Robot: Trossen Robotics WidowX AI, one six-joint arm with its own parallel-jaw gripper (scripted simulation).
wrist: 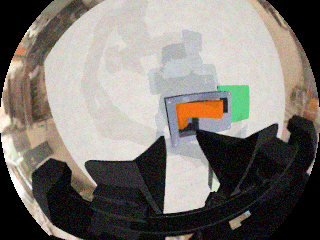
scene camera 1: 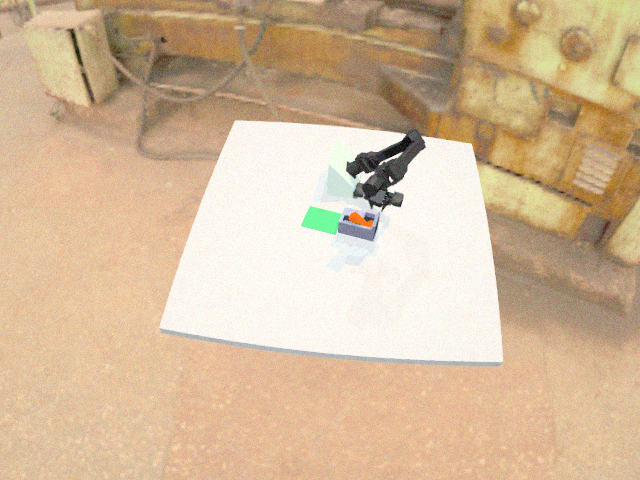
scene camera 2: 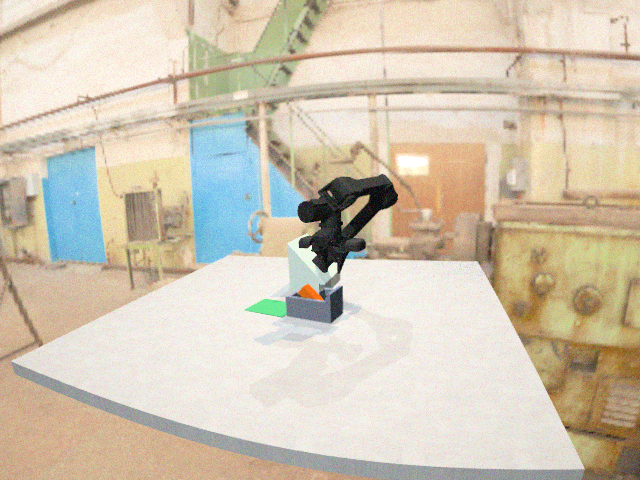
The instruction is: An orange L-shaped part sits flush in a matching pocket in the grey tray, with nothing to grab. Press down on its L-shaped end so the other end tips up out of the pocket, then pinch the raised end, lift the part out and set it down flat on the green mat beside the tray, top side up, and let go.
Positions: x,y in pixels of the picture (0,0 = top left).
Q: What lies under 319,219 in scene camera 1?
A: A green mat.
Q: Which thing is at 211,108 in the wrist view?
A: An orange L-shaped part.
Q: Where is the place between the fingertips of the gripper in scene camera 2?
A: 332,272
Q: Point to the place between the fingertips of the gripper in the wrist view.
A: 180,136
